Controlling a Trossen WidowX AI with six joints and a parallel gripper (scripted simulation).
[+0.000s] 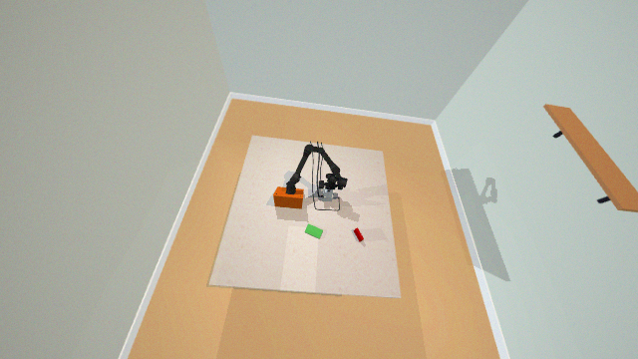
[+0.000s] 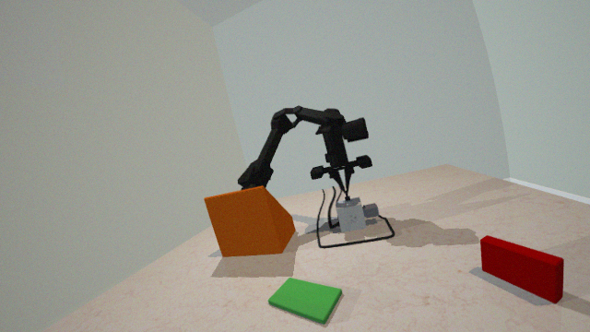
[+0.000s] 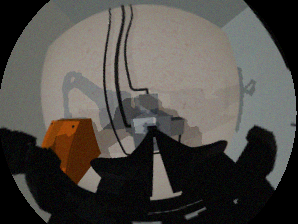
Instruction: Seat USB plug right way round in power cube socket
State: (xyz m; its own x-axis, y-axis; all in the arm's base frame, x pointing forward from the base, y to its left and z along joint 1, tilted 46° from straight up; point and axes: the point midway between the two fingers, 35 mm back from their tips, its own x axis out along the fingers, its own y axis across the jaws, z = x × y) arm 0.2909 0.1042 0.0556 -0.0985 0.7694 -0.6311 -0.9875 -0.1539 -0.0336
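The black USB plug is 2 cm below my gripper tip. The rest, counted from my gripper tip: green flat tile (6 cm behind, 33 cm to the right, 10 cm below); red block (28 cm ahead, 31 cm to the right, 7 cm below).
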